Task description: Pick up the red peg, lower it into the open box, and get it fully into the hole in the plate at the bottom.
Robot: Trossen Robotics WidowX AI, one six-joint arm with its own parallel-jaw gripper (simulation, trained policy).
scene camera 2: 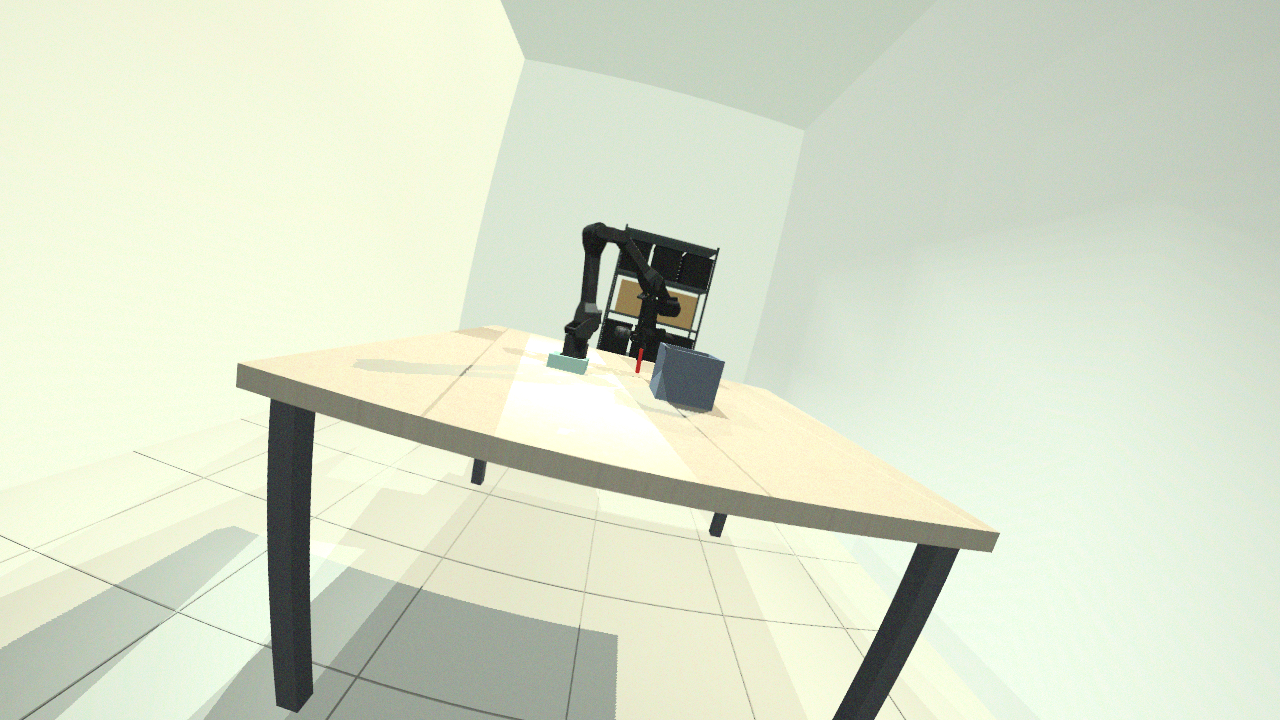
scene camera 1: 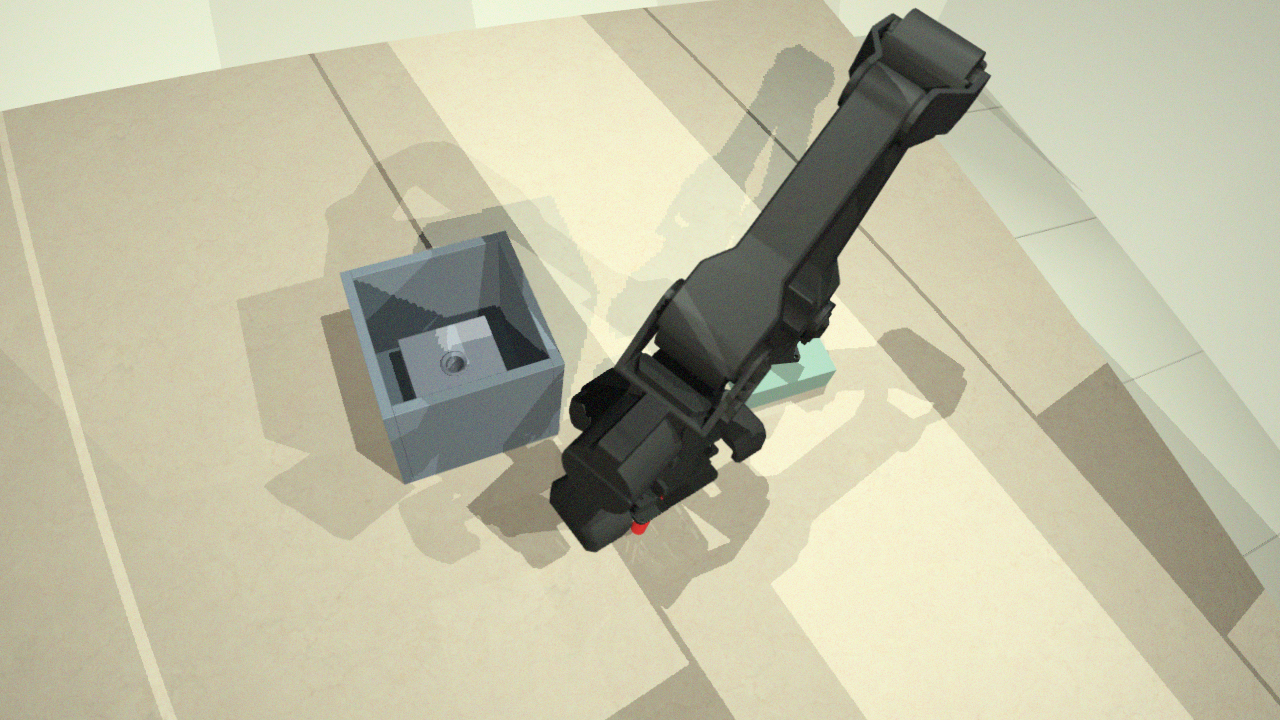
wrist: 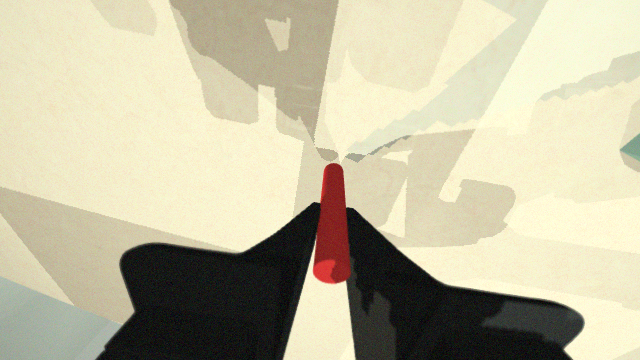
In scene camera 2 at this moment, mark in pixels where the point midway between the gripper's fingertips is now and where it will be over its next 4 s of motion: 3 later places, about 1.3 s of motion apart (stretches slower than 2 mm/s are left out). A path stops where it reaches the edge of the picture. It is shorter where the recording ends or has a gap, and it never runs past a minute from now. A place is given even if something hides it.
My gripper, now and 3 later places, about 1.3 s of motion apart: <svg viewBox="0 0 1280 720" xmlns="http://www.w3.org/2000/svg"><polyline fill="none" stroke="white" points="639,360 677,322 685,349 683,370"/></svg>
